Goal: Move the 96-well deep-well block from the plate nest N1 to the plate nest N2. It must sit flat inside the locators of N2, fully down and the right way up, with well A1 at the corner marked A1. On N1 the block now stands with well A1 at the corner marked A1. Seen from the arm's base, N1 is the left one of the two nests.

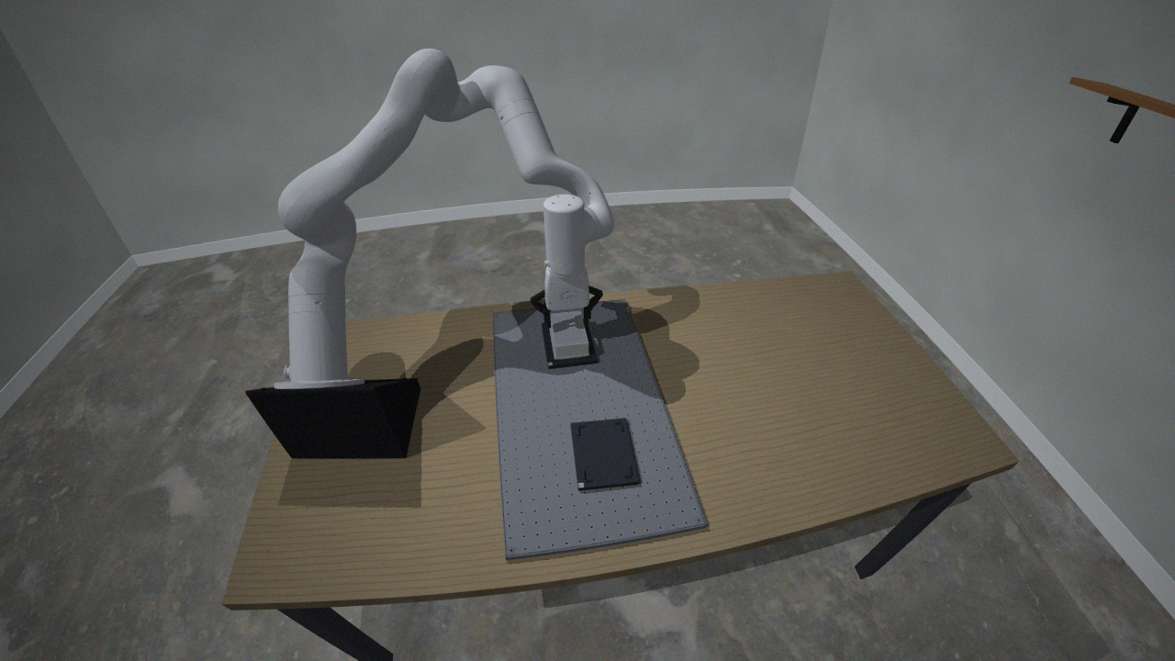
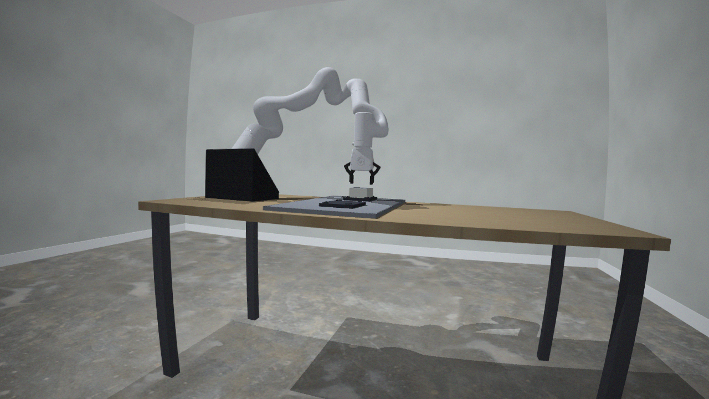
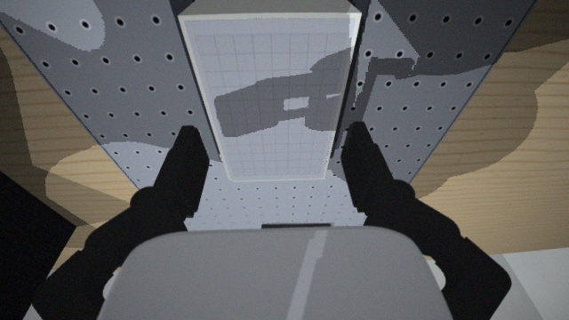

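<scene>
The 96-well deep-well block is 50 mm below my hand.
</scene>
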